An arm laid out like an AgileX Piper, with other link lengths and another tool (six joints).
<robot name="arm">
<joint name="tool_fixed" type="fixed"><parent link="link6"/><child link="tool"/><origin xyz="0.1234 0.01 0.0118" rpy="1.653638 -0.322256 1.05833"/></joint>
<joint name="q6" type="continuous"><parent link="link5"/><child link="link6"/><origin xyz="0.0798 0 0.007"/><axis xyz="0.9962 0 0.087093"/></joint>
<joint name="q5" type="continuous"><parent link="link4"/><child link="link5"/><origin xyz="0 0 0"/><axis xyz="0 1 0"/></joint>
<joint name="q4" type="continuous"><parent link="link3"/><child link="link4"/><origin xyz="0.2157 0 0.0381"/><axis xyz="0.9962 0 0.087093"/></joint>
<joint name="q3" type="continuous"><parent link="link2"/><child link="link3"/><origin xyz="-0.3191 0 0.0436"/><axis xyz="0 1 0"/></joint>
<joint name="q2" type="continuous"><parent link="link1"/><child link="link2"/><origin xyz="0 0 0"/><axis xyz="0 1 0"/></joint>
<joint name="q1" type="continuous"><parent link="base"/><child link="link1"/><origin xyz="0 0 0.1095"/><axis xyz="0 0 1"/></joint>
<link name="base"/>
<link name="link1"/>
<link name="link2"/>
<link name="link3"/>
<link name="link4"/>
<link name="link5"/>
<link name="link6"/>
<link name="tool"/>
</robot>
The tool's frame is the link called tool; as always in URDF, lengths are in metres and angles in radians. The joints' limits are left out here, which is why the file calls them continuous.
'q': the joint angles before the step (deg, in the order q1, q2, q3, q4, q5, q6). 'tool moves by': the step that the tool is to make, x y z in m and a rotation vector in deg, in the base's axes. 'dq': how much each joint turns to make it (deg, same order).
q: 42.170, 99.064, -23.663, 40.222, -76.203, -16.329
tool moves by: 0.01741, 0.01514, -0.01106, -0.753, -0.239, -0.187
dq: 0.001, 5.213, -4.012, -0.056, -1.145, -0.002
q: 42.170, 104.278, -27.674, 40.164, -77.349, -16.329
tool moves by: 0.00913, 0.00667, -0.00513, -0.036, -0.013, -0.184
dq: -0.172, 2.291, -2.233, 0.000, -0.058, 0.000
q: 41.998, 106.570, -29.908, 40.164, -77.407, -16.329
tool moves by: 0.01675, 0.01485, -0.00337, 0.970, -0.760, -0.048
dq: -0.001, 3.496, -4.928, 0.113, 0.286, 0.001
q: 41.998, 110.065, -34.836, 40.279, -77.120, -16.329
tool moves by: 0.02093, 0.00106, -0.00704, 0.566, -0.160, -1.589
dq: -1.891, 3.382, -4.355, -0.172, 0.630, 0.000
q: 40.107, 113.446, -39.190, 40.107, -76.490, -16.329
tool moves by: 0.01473, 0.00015, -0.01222, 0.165, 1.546, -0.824
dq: -1.432, 2.463, -2.865, -0.171, 1.948, 0.000
